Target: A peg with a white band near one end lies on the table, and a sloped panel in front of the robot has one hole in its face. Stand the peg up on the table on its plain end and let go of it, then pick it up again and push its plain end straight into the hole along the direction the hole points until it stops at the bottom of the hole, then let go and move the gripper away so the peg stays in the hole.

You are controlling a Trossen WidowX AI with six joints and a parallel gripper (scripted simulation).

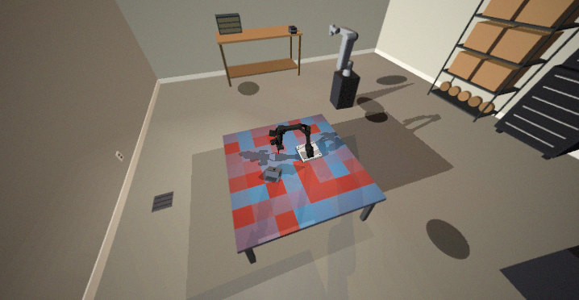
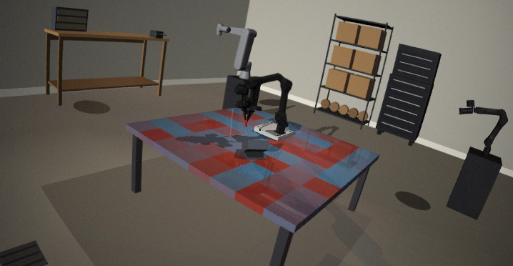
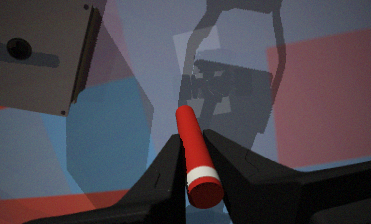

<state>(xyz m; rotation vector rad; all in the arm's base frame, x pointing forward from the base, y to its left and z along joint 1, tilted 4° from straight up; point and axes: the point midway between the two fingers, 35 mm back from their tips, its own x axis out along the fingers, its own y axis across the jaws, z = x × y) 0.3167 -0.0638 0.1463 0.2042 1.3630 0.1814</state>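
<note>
Right now my gripper tip is 18 cm to the right of the grey sloped panel, 9 cm short of it and 9 cm above it. From my gripper tip the other things lie so: red peg 2 cm above.
</note>
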